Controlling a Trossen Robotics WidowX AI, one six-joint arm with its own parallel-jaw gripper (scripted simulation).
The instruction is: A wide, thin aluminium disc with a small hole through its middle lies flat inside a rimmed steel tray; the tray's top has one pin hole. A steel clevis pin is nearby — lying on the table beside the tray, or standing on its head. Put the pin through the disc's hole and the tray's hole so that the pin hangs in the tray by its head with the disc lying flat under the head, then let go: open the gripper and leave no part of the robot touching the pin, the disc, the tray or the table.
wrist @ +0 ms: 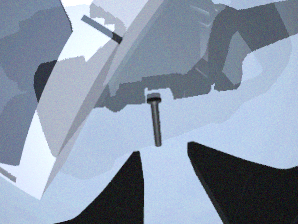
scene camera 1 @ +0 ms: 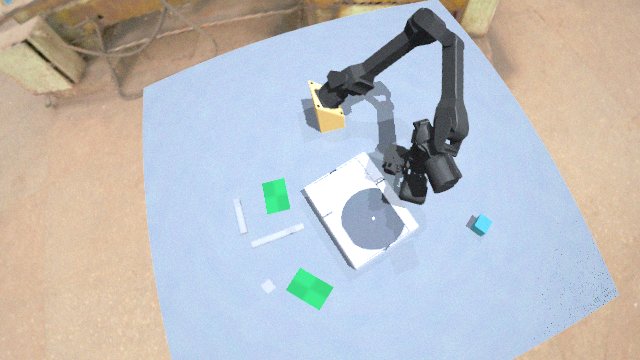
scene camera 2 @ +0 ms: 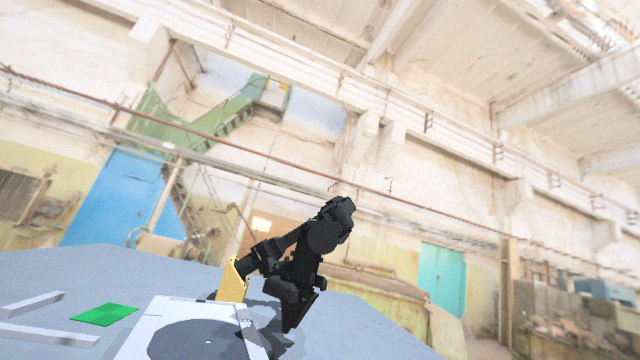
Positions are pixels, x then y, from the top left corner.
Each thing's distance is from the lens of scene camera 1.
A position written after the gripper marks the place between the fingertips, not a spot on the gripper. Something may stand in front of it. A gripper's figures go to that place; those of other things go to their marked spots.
gripper point(scene camera 1: 413, 178): 86 cm
grey aluminium disc point(scene camera 1: 363, 231): 81 cm
white steel tray point(scene camera 1: 329, 194): 84 cm
